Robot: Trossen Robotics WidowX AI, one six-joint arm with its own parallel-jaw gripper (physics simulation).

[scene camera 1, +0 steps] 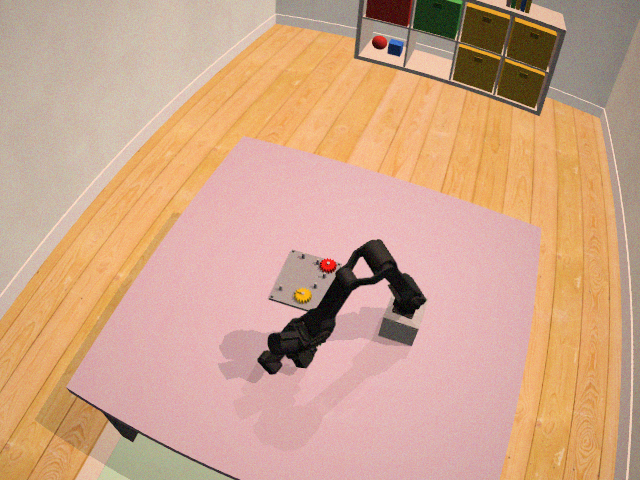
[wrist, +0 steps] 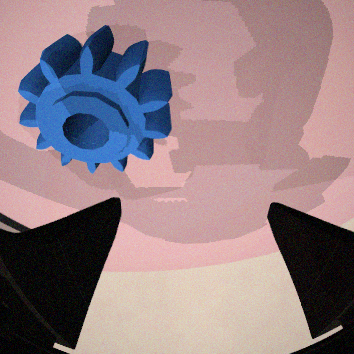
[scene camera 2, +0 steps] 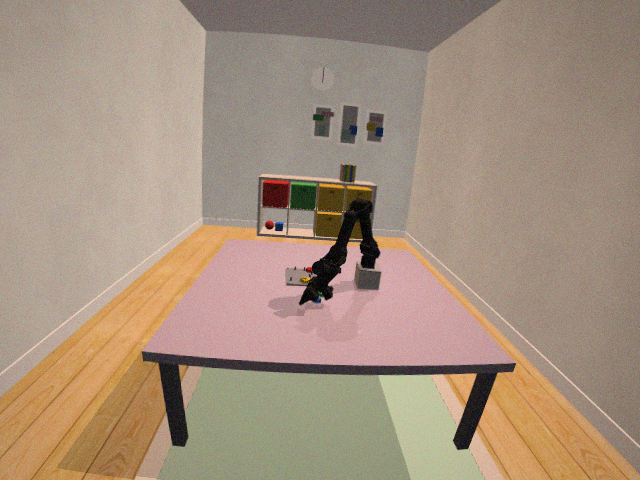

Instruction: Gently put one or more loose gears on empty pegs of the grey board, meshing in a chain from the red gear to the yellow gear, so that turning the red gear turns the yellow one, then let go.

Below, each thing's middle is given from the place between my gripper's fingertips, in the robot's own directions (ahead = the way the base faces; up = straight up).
Right now the blue gear (wrist: 91,104) is 70 mm behind my hand and 30 mm to the right of it. From my hand the other things lie so: grey board (scene camera 1: 297,273) 10 mm ahead, 280 mm to the right, 10 mm below.
